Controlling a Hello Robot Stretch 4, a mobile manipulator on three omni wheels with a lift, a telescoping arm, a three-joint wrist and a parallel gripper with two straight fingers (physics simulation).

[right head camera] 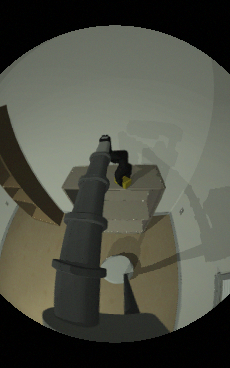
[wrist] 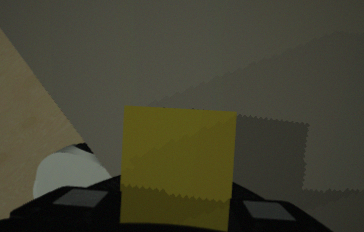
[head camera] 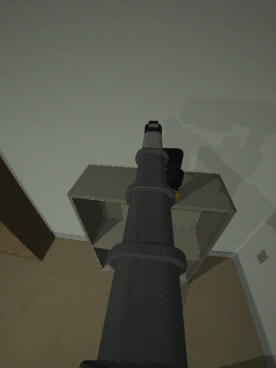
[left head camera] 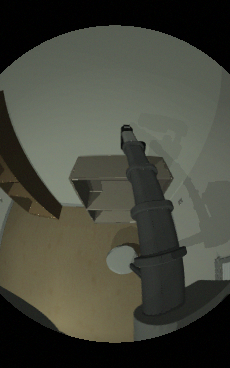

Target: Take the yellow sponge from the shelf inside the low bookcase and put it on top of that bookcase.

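Pixels of known places: gripper, fingertip midpoint: point(right head camera: 123, 183) point(wrist: 177, 189); robot's base, link origin: point(right head camera: 117, 268) point(left head camera: 121, 258).
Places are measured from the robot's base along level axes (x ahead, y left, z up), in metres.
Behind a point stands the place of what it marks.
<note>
The yellow sponge point(head camera: 177, 196) @(x 0.572, y -0.124, z 1.073 m) point(right head camera: 126, 183) @(x 0.554, y -0.108, z 1.071 m) point(wrist: 178, 152) @(x 0.618, y -0.063, z 1.078 m) is between the fingers of my gripper point(right head camera: 122, 180) @(x 0.593, y -0.089, z 1.033 m) point(wrist: 177, 189) @(x 0.593, y -0.089, z 1.033 m), which is shut on it. In the wrist view the sponge hangs over the flat grey top of the low bookcase point(head camera: 107, 181) @(x 0.699, y 0.230, z 1.033 m) point(left head camera: 100, 167) @(x 0.675, y 0.165, z 1.033 m) point(right head camera: 146, 175) @(x 0.672, y -0.272, z 1.033 m) point(wrist: 200, 55) @(x 0.671, y -0.023, z 1.033 m), near the front edge. Its shadow falls on that top, to the right of the sponge; I cannot tell how large the gap below it is. In the head view the arm hides most of the gripper, and in the left head view the sponge is hidden behind the arm.
My long arm point(head camera: 145, 300) @(x 0.129, y 0.000, z 1.371 m) point(left head camera: 159, 235) @(x 0.117, y 0.006, z 1.371 m) point(right head camera: 82, 240) @(x 0.130, y -0.011, z 1.371 m) reaches over the low bookcase. A tall brown shelf unit point(head camera: 22, 215) @(x 0.759, y 1.075, z 0.555 m) point(left head camera: 37, 182) @(x 0.814, y 1.073, z 0.753 m) point(right head camera: 37, 192) @(x 0.761, y 1.075, z 0.753 m) stands at the left. A white round object point(left head camera: 121, 259) @(x 0.001, y 0.010, z 0.187 m) point(right head camera: 116, 269) @(x -0.005, y 0.000, z 0.187 m) point(wrist: 67, 175) @(x 0.032, y 0.073, z 0.187 m) is in front of the bookcase. A wall is behind it.
</note>
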